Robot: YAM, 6 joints.
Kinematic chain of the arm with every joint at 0, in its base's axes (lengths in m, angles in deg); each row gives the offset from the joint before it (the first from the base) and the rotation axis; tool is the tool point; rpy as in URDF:
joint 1: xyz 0 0 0.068 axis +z
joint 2: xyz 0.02 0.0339 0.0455 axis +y
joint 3: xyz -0.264 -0.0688 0 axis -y
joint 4: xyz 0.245 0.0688 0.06 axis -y
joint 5: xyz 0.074 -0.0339 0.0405 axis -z
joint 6: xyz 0.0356 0 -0.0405 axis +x
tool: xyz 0 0 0 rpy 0 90 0
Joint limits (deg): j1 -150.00..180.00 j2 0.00..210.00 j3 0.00..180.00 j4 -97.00..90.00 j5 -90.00..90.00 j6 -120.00..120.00
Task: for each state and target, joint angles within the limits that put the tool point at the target. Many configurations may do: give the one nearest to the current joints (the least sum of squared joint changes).
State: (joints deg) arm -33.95 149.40 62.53 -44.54 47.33 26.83
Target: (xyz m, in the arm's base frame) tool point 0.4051 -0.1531 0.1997
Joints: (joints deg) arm -17.20 118.33 91.38 -38.01 48.05 26.83
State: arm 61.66 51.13 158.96 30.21 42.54 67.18
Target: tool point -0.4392 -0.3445 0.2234
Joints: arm 35.48 24.14 180.00 50.31 46.07 67.18
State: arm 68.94 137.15 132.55 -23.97 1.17 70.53
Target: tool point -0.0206 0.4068 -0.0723
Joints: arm 92.82 155.57 93.77 -39.62 -0.91 70.53
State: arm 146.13 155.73 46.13 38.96 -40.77 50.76
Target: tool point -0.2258 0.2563 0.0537
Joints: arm 127.31 120.49 41.40 43.63 -42.93 50.76
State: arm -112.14 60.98 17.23 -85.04 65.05 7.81
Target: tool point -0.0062 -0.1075 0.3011
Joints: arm -76.03 48.65 52.76 -83.07 63.90 7.81
